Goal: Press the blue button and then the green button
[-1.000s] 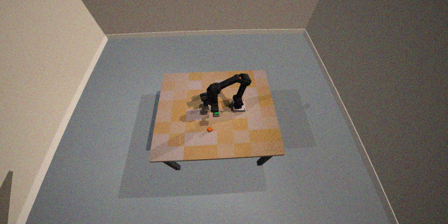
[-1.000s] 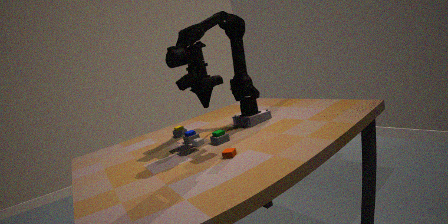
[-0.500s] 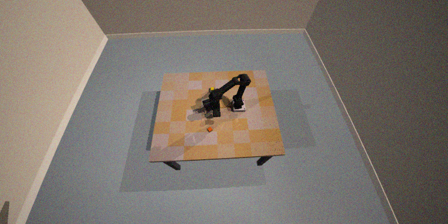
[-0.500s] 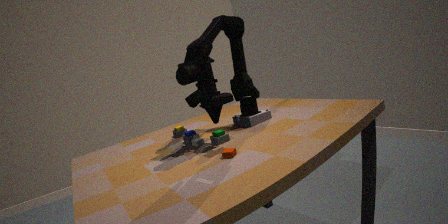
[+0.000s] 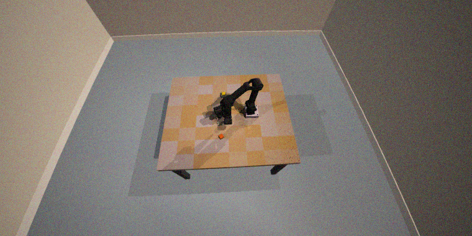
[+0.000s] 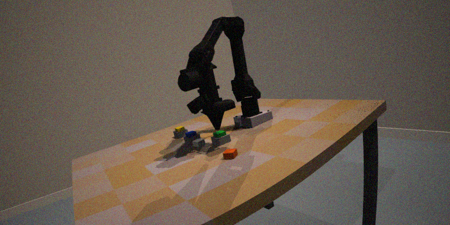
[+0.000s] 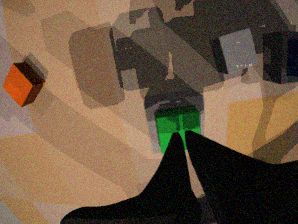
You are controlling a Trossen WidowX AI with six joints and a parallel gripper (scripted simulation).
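Right now my gripper tip is 2 cm above the green button. The rest, counted from my gripper tip: orange block (8 cm ahead, 14 cm to the left, 4 cm below); then blue button (3 cm ahead, 13 cm to the right, 2 cm below); then grey block (5 cm ahead, 7 cm to the right, 4 cm below).
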